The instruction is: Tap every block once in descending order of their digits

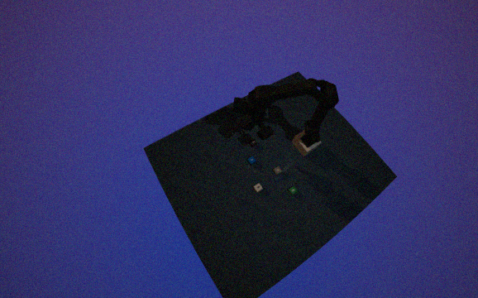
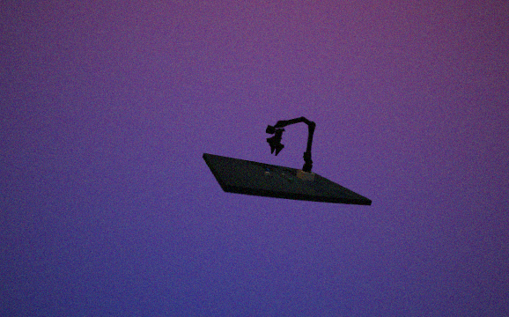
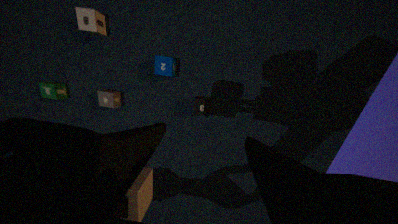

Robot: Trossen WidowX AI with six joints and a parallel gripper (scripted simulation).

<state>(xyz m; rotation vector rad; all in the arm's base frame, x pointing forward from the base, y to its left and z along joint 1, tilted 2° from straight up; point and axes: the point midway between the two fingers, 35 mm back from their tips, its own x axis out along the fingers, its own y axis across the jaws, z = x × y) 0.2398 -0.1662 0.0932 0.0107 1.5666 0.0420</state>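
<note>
Now: the green block 2 cm behind my gripper tip, 33 cm to the left of it and 11 cm below it. Round my gripper tip: blue block (6 cm ahead, 9 cm to the left, 11 cm below); tan block (2 cm behind, 20 cm to the left, 11 cm below); black block (1 cm to the left, 11 cm below).
</note>
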